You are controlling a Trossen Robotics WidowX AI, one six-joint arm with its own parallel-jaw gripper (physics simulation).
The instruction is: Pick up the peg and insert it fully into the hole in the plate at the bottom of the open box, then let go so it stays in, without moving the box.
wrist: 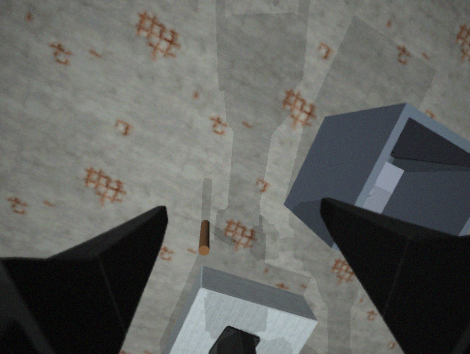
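Seen in the pictures: gripper, between the fingertips: (244,209); arm's base, origin of its link: (234,345).
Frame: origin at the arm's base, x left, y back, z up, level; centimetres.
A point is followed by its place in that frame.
Observation:
The peg (204,237) @[x 13.9, y -15.3, z 0.5 cm] is a thin orange-brown cylinder. It stands upright on the patterned surface, with its lighter top end towards the bottom of the view. My gripper (244,209) @[x 16.1, y -24.9, z 15.0 cm] is open and empty. Its black fingers are spread wide above the surface, and the peg shows between them, nearer the left finger and below the fingertips. The open blue-grey box (340,160) @[x 4.6, y -33.2, z 3.2 cm] is at the right, partly behind the right finger and cut off by the view's edge. Part of a pale plate (389,179) @[x -6.0, y -35.6, z 0.4 cm] shows inside it; the hole does not show.
A silver metal block (290,317) @[x -5.6, y -8.8, z 0.3 cm] lies close to the peg at the bottom centre, with a dark faceted object (234,341) @[x 1.7, y -2.6, z 1.7 cm] on it. The block is cut off by the lower edge. Shadows of the arm and the box fall across the grey surface (75,100) @[x 38.4, y -22.4, z -5.4 cm] with rust-coloured marks.

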